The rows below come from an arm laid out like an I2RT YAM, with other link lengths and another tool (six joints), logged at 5 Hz.
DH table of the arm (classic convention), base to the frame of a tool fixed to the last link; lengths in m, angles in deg. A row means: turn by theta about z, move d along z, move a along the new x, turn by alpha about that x. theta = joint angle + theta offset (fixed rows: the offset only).
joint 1: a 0.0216  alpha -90  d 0.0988  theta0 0
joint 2: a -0.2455  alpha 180  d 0  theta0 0
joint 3: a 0.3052  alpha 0  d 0  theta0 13.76
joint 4: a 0.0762  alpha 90  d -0.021  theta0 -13.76
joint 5: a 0  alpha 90  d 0.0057  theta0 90
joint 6: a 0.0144  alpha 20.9  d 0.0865  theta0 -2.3
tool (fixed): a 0  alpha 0  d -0.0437  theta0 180
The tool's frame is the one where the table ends.
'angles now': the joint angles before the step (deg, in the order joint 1, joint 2, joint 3, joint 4, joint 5, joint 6). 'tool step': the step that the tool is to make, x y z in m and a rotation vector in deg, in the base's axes. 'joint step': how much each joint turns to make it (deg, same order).
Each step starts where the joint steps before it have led.
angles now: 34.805 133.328 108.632 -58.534 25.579 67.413
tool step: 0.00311 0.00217 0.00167 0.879 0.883 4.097
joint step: 0.000 0.180 0.618 1.134 -1.755 -4.293
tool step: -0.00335 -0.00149 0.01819 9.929 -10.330 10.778
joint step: 0.000 -11.235 -14.040 20.720 -5.361 -10.286
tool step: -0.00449 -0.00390 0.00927 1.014 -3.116 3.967
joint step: -0.001 -3.879 -4.240 4.774 -1.060 -4.139
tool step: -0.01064 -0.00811 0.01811 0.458 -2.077 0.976
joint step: 0.001 -5.087 -3.777 1.053 0.173 -1.316
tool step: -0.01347 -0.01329 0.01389 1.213 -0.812 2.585
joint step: -0.527 -5.896 -5.183 1.318 -2.189 -2.374
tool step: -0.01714 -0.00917 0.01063 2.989 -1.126 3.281
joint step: -0.001 -6.242 -5.891 2.639 -3.429 -1.587
